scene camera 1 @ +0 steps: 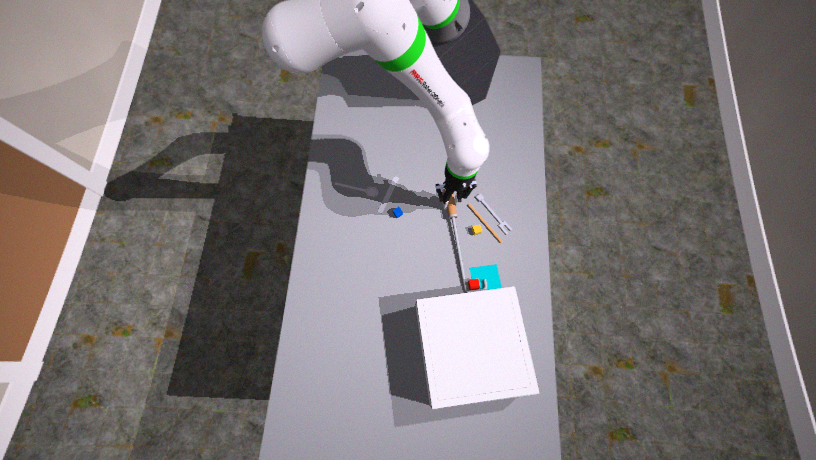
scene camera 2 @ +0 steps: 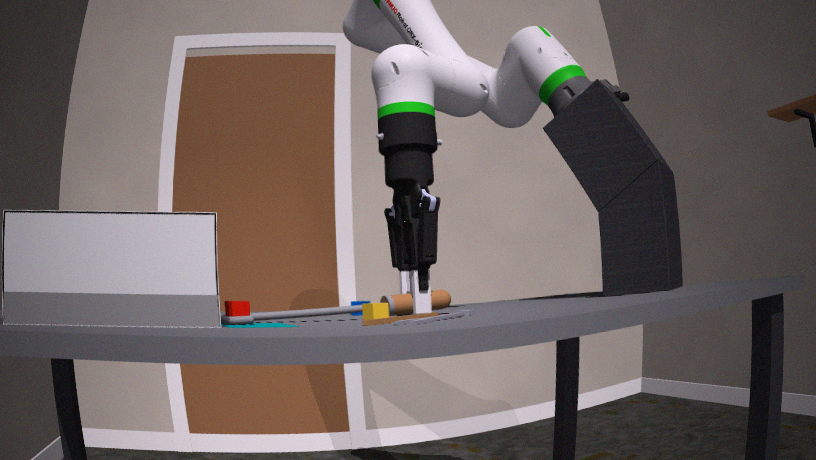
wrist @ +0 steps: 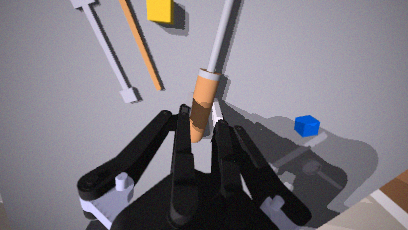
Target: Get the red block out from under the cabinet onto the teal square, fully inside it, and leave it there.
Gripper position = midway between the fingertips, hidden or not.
In view: my gripper (scene camera 2: 416,313).
My gripper shows as well in the wrist view (wrist: 201,102).
